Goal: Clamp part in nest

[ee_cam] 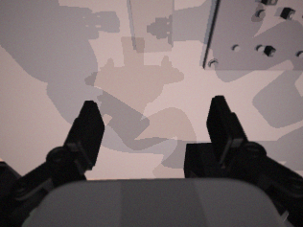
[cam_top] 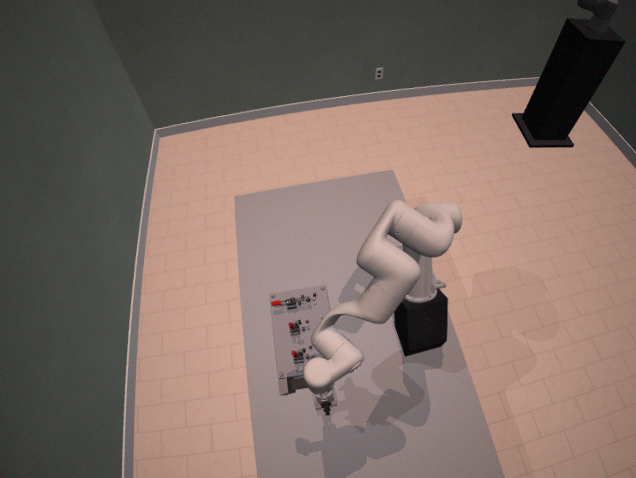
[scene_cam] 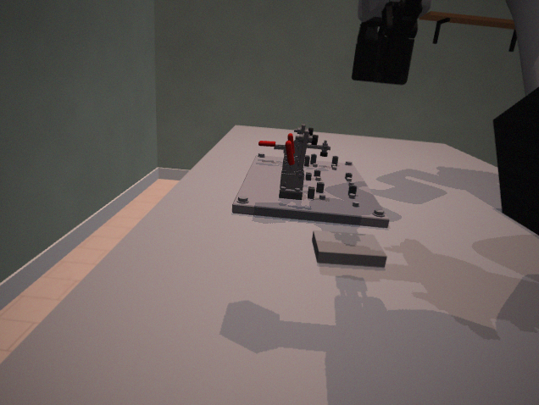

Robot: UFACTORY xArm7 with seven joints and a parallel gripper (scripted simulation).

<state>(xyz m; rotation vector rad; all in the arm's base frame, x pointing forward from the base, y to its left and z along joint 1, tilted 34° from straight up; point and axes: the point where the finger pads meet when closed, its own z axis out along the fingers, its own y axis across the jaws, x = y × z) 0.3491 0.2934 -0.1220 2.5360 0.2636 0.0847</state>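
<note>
Now: the grey part 21 cm below my hand. From my hand the other things lie so: fixture plate 26 cm to the right, 21 cm below, 7 cm ahead.
</note>
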